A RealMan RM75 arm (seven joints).
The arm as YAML. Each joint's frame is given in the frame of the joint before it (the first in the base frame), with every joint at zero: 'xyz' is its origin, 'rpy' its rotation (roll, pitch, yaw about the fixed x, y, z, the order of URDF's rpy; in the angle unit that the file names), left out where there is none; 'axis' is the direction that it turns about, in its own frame. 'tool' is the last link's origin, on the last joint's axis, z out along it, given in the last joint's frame.
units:
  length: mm
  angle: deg
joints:
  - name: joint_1
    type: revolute
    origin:
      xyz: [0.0, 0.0, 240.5]
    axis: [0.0, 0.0, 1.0]
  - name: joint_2
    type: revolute
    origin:
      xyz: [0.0, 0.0, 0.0]
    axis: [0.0, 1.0, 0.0]
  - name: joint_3
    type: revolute
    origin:
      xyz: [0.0, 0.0, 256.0]
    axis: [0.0, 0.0, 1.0]
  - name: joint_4
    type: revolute
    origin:
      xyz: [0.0, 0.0, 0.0]
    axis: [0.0, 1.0, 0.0]
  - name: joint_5
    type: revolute
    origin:
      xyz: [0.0, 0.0, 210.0]
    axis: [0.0, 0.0, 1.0]
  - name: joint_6
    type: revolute
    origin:
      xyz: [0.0, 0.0, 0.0]
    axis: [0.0, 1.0, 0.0]
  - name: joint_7
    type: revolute
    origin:
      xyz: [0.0, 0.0, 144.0]
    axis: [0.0, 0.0, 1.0]
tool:
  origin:
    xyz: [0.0, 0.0, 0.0]
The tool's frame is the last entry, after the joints.
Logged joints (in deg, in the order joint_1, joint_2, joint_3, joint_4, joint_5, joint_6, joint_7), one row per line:
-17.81 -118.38 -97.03 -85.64 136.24 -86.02 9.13
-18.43 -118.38 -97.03 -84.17 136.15 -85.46 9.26
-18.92 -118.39 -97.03 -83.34 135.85 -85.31 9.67
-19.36 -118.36 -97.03 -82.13 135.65 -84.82 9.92
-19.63 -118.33 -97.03 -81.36 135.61 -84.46 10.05
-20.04 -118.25 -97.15 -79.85 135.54 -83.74 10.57
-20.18 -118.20 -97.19 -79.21 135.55 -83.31 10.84
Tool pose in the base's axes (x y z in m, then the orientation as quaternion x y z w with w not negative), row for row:
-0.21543 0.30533 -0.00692 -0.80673 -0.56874 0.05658 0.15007
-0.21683 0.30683 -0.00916 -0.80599 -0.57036 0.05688 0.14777
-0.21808 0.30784 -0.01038 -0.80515 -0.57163 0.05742 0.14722
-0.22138 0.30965 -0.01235 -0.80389 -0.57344 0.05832 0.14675
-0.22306 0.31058 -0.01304 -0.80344 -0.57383 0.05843 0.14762
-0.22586 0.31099 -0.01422 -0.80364 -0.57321 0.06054 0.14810
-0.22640 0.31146 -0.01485 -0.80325 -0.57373 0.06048 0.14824
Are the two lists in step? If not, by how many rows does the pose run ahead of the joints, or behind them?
The pose runs 2 rows ahead of the joints: the pose in row i belongs to the joints in row i + 2.
